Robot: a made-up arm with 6 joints. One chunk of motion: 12 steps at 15 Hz.
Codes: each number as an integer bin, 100 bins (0 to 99) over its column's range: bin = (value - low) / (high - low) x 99, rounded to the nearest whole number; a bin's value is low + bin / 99 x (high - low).
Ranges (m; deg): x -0.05..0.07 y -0.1..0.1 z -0.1..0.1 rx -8..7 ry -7..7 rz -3..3
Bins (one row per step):
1: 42 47 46 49 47 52
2: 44 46 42 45 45 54
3: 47 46 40 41 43 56
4: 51 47 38 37 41 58
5: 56 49 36 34 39 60
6: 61 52 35 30 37 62
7: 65 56 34 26 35 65
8: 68 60 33 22 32 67
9: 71 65 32 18 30 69
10: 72 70 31 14 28 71
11: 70 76 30 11 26 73
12: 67 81 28 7 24 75
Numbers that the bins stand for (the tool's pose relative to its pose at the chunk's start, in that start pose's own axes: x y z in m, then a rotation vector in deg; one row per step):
1: 0.0009 -0.0051 -0.0071 -0.58 -0.35 0.15
2: 0.0033 -0.0071 -0.0152 -1.18 -0.64 0.27
3: 0.0070 -0.0071 -0.0192 -1.79 -0.92 0.39
4: 0.0118 -0.0051 -0.0232 -2.39 -1.20 0.52
5: 0.0179 -0.0010 -0.0273 -2.85 -1.48 0.64
6: 0.0239 0.0051 -0.0293 -3.45 -1.77 0.76
7: 0.0288 0.0131 -0.0313 -4.06 -2.05 0.94
8: 0.0324 0.0212 -0.0333 -4.67 -2.47 1.06
9: 0.0361 0.0313 -0.0354 -5.27 -2.76 1.18
10: 0.0373 0.0414 -0.0374 -5.88 -3.04 1.30
11: 0.0348 0.0535 -0.0394 -6.33 -3.32 1.42
12: 0.0312 0.0636 -0.0434 -6.94 -3.61 1.55

